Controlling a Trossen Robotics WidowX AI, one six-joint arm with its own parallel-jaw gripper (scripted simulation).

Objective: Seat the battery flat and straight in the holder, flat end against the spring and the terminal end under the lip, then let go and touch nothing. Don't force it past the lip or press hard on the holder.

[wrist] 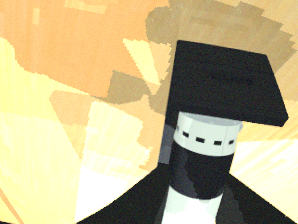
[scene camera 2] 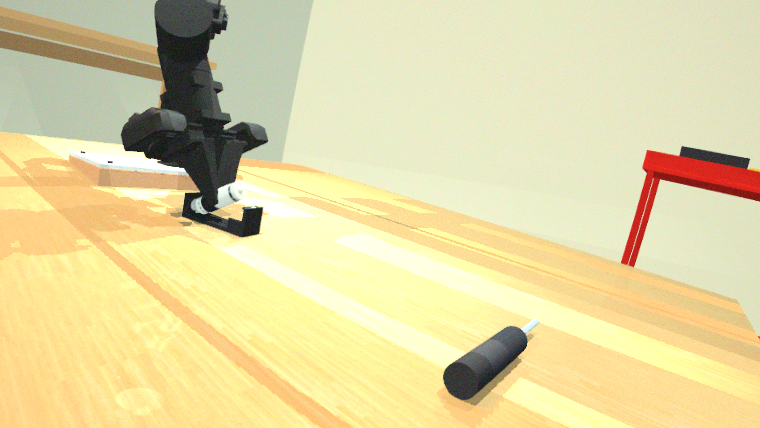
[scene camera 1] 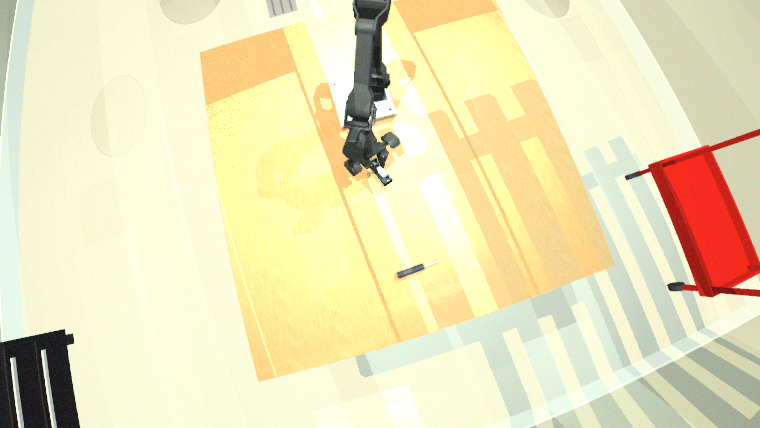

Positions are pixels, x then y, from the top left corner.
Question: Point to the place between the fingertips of my gripper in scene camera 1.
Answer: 380, 171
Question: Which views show my gripper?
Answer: The wrist view, scene camera 2 and scene camera 1: all of them.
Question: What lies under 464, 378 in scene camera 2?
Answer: A screwdriver.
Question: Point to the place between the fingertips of my gripper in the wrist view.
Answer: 192, 177
